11 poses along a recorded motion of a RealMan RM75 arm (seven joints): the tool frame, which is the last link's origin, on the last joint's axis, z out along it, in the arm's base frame.
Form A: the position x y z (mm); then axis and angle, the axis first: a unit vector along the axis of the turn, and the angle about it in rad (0 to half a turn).
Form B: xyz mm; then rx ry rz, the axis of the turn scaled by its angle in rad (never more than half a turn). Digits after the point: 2 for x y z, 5 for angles.
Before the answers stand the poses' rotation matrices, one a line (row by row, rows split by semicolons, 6 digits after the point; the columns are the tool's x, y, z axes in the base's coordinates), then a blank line. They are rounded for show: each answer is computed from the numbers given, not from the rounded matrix.
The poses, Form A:
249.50 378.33 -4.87 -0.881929 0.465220 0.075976 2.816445
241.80 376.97 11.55 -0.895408 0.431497 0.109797 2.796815
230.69 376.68 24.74 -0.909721 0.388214 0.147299 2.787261
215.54 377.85 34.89 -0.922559 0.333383 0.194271 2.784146
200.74 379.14 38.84 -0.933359 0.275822 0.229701 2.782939
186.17 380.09 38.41 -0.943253 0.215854 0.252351 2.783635
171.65 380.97 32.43 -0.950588 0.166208 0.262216 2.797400
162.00 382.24 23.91 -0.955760 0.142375 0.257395 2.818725
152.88 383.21 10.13 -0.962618 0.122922 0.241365 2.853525
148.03 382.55 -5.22 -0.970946 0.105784 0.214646 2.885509
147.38 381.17 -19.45 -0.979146 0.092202 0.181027 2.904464
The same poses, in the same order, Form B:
0.567239 -0.823354 0.018114; -0.774813 -0.526085 0.350570; -0.279114 -0.212892 -0.936361
0.615177 -0.787104 -0.045000; -0.712884 -0.579729 0.394603; -0.336681 -0.210671 -0.917749
0.665896 -0.735501 -0.124982; -0.633287 -0.645821 0.426455; -0.394374 -0.204825 -0.895832
0.711640 -0.663663 -0.230479; -0.527718 -0.721530 0.448228; -0.463770 -0.197348 -0.863696
0.750517 -0.579130 -0.318328; -0.417873 -0.789055 0.450304; -0.511963 -0.204940 -0.834202
0.786442 -0.482718 -0.385347; -0.305890 -0.846382 0.435969; -0.536601 -0.224991 -0.813289
0.812888 -0.395205 -0.427815; -0.218243 -0.887718 0.405372; -0.539984 -0.236155 -0.807866
0.831425 -0.346790 -0.434131; -0.183453 -0.908836 0.374650; -0.524478 -0.231851 -0.819248
0.856289 -0.300350 -0.420189; -0.163206 -0.929198 0.331595; -0.490033 -0.215364 -0.844681
0.887341 -0.256440 -0.383229; -0.147703 -0.945374 0.290607; -0.436818 -0.201263 -0.876746
0.918611 -0.220558 -0.327885; -0.135507 -0.955252 0.262929; -0.371203 -0.197099 -0.907392

249.50 378.33 -4.87 -2.48390 1.31027 0.21398
241.80 376.97 11.55 -2.50429 1.20682 0.30708
230.69 376.68 24.74 -2.53563 1.08205 0.41056
215.54 377.85 34.89 -2.56854 0.92819 0.54088
200.74 379.14 38.84 -2.59748 0.76760 0.63924
186.17 380.09 38.41 -2.62567 0.60086 0.70245
171.65 380.97 32.43 -2.65918 0.46495 0.73352
162.00 382.24 23.91 -2.69402 0.40132 0.72553
152.88 383.21 10.13 -2.74685 0.35076 0.68874
148.03 382.55 -5.22 -2.80167 0.30524 0.61936
147.38 381.17 -19.45 -2.84390 0.26780 0.52579

